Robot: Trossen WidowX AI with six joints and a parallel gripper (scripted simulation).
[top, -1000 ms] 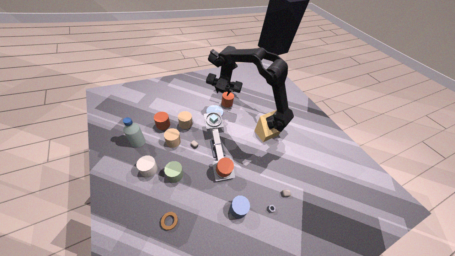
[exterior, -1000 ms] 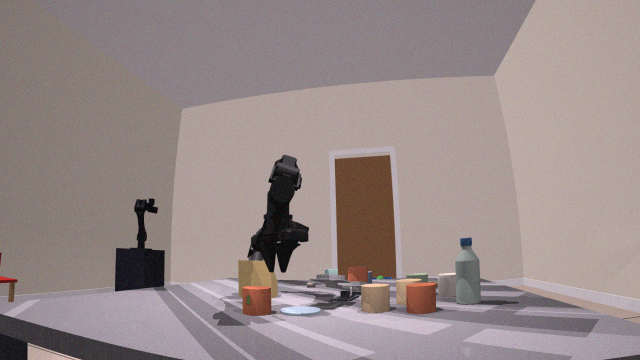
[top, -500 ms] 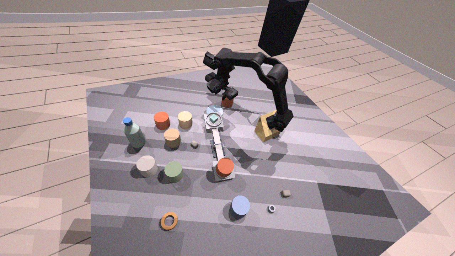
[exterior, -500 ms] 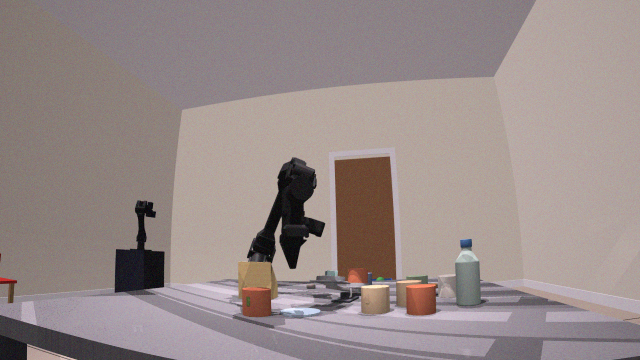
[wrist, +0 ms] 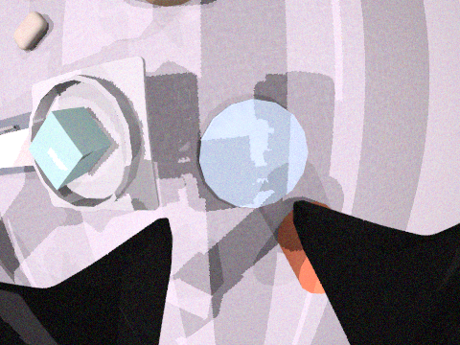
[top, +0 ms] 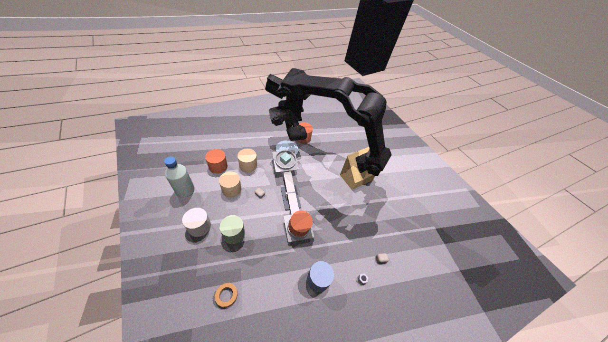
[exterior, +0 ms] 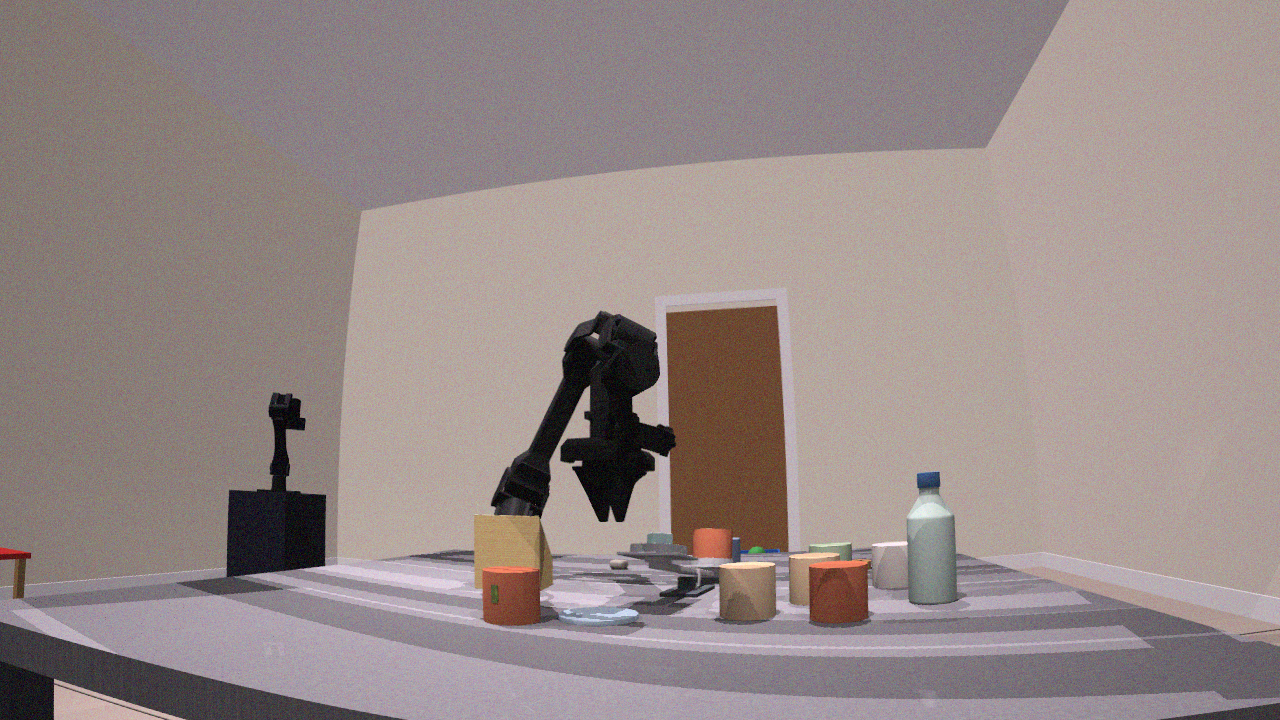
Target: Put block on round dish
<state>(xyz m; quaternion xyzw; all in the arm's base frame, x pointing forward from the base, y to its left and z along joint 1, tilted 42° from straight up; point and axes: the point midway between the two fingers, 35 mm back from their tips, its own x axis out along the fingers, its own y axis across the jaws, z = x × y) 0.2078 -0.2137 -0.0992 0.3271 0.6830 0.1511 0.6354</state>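
The teal block is 60 mm ahead of my gripper tip, 70 mm to the left of it and 40 mm below it. Also, from my gripper tip: bottle 420 mm ahead, 20 mm to the right, 10 mm below; then round pale blue dish 10 mm behind, 30 mm to the right, 120 mm below; then balance 100 mm ahead, 190 mm to the left, 80 mm below.
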